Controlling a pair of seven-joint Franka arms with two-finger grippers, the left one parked.
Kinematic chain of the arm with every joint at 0, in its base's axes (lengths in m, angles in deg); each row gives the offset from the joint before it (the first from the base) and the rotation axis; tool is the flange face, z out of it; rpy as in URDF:
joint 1: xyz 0 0 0.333 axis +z
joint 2: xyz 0 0 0 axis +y
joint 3: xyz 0 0 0.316 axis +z
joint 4: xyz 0.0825 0 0 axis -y
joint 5: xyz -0.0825 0 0.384 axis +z
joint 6: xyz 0 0 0 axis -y
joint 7: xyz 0.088 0 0 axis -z
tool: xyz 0 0 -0.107 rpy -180 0 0
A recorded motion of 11 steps. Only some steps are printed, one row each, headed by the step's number.
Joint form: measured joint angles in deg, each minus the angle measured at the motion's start. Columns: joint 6, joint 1, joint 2, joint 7, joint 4, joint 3, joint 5.
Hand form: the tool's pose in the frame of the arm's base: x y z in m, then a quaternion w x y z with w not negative. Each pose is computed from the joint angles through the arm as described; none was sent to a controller.
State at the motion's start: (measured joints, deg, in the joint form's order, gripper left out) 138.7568 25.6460 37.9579 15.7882 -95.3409 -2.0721 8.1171
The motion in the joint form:
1: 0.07 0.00 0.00 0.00 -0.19 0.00 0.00
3: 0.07 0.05 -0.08 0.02 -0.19 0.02 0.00
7: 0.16 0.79 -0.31 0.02 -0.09 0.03 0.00
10: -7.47 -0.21 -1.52 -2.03 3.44 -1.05 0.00
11: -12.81 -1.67 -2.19 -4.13 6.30 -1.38 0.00
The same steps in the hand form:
1: 0.6332 0.2802 0.2289 0.05174 -0.99794 -0.02109 -0.03144
3: 0.6330 0.2810 0.2299 0.05215 -0.99790 -0.02151 -0.03199
7: 0.6303 0.2897 0.2336 0.05382 -0.99754 -0.02810 -0.03499
10: 0.6444 0.2735 0.2630 0.04472 -0.99830 -0.03500 -0.01335
11: 0.6556 0.2575 0.2852 0.04165 -0.99824 -0.04218 0.00075

